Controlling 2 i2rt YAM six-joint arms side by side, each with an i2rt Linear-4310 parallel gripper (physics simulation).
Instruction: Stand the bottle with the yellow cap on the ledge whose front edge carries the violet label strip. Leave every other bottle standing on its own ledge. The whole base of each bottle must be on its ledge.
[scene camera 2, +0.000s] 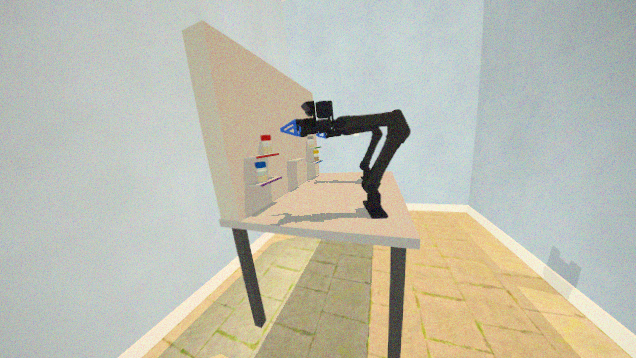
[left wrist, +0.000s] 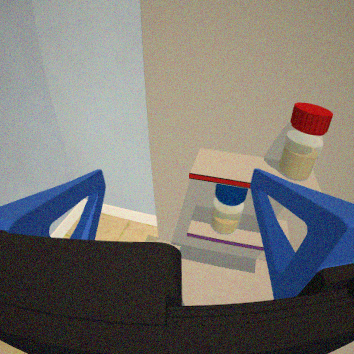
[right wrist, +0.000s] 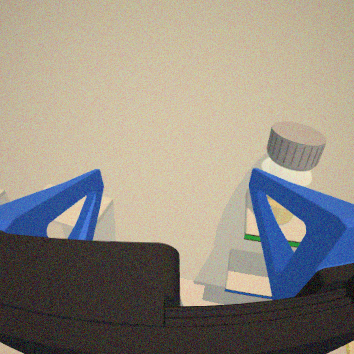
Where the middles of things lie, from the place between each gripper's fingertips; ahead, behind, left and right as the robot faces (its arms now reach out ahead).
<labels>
Right now my left hand is 180 mm short of the red-strip ledge (left wrist: 229, 165), 90 mm to the left of it and 110 mm above it. Also, from my left hand: blue-capped bottle (left wrist: 227, 206) 180 mm ahead, 60 mm to the right, 190 mm below; then violet-strip ledge (left wrist: 247, 232) 180 mm ahead, 90 mm to the right, 250 mm below; then grey-capped bottle (right wrist: 293, 148) 110 mm ahead, 820 mm to the right, 50 mm below.
Right now the grey-capped bottle is 9 cm ahead of my right hand, 11 cm to the right of it and 5 cm below it. From my right hand the other things lie so: blue-capped bottle: 16 cm ahead, 66 cm to the left, 19 cm below; then violet-strip ledge: 16 cm ahead, 62 cm to the left, 25 cm below; then red-strip ledge: 16 cm ahead, 62 cm to the left, 11 cm below.
</labels>
